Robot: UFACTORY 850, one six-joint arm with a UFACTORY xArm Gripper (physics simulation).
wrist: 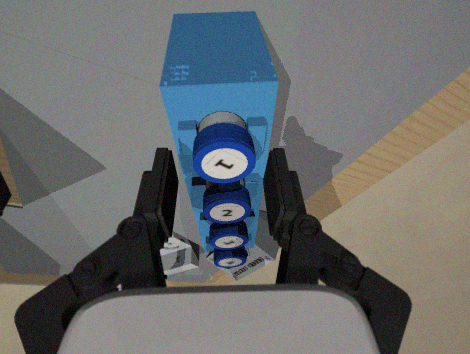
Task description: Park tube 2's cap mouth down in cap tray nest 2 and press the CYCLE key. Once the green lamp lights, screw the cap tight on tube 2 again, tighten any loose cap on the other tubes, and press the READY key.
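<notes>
A blue rack (217, 47) holds a line of tubes with blue, white-topped caps. The cap numbered 1 (224, 157) is nearest and largest; tube 2's cap (227, 206) is on its tube behind it. My gripper (221, 164) is open and empty, its fingers on either side of the row in the picture; I cannot tell its exact height over the caps. A white block (182, 262), perhaps part of the cap tray, partly shows by the left finger. A pale panel with dark markings (252, 265) shows lower centre. The keys and green lamp cannot be made out.
Two further caps, the third (228, 238) and the fourth (230, 259), recede along the row, their numbers hard to read. A wooden edge strip (400, 135) runs diagonally at right beside the grey surface (340, 45). A dark object (3, 192) cuts in at the left edge.
</notes>
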